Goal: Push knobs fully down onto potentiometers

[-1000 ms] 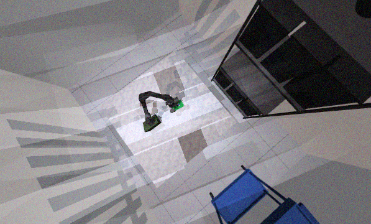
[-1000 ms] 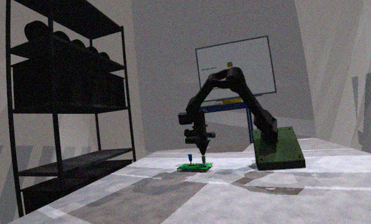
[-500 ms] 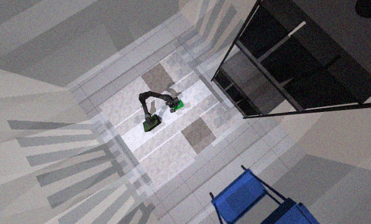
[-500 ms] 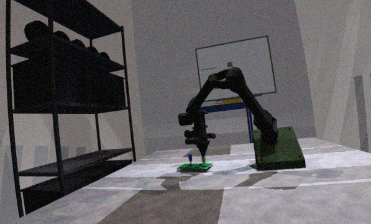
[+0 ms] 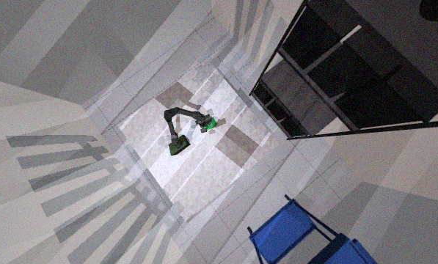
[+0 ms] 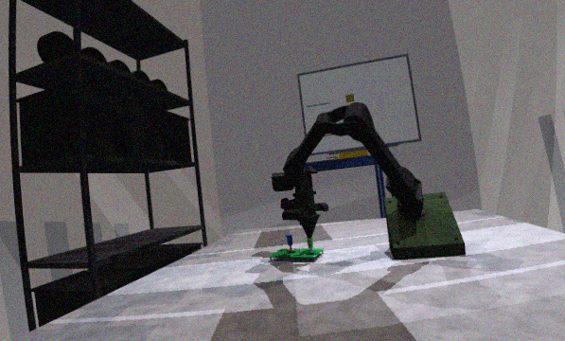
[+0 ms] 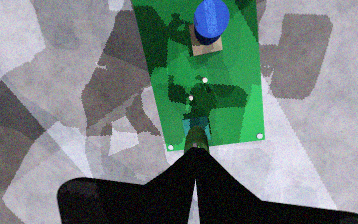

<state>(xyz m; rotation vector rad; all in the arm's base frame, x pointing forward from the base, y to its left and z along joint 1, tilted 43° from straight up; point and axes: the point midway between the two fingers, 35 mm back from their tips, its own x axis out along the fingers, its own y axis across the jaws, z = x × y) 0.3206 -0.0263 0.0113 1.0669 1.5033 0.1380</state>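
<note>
The green knob is 10 mm below my gripper tip. From my gripper tip the other things lie so: blue knob (70 mm ahead, 40 mm to the right, 10 mm below).
</note>
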